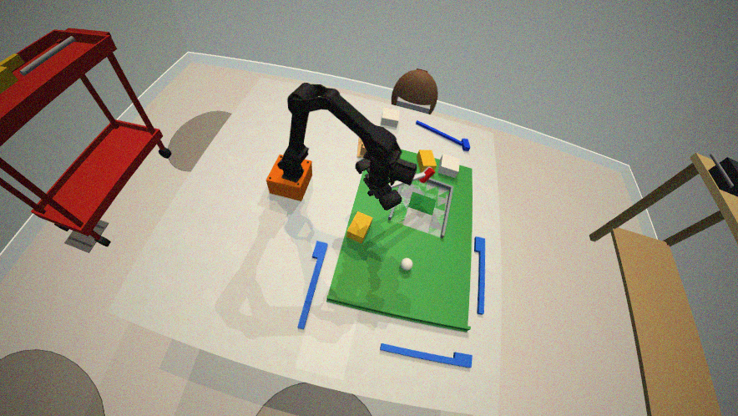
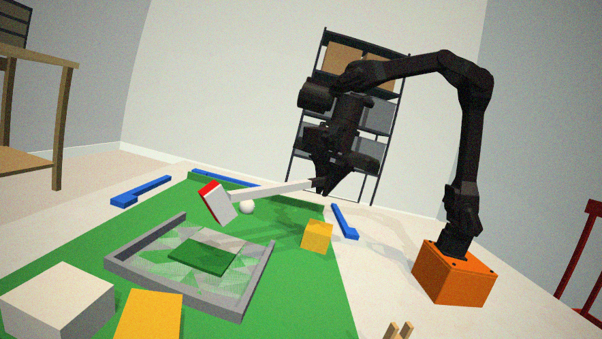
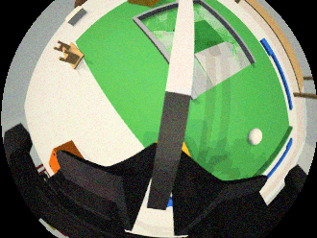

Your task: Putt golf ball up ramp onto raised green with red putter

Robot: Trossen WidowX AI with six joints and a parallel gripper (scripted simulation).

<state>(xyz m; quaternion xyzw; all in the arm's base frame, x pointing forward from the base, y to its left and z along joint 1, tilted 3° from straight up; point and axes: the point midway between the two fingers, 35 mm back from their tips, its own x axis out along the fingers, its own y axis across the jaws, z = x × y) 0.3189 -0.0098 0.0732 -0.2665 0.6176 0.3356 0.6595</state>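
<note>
Now: gripper tip 70 mm short of the putter, 90 mm to the right of it and 10 mm below it. The rest, counted from my gripper tip: green mat (160 mm ahead, 40 mm to the left, 140 mm below); white golf ball (180 mm ahead, 140 mm to the right, 120 mm below).
</note>
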